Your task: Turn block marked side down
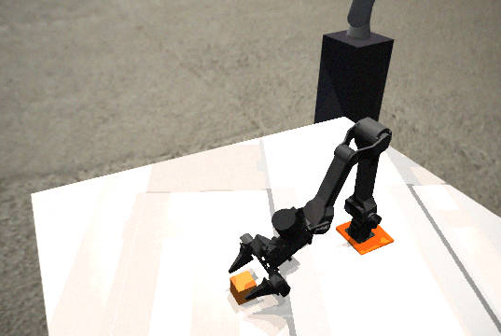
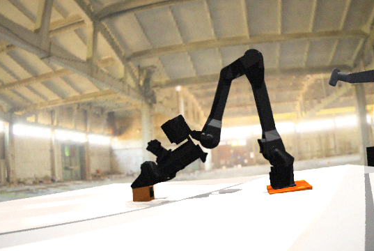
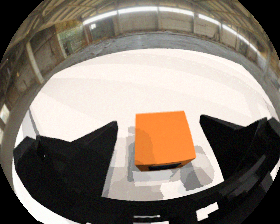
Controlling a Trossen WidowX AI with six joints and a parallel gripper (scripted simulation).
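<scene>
Right now my gripper tip is 30 mm past the orange block and 20 mm above it.
</scene>
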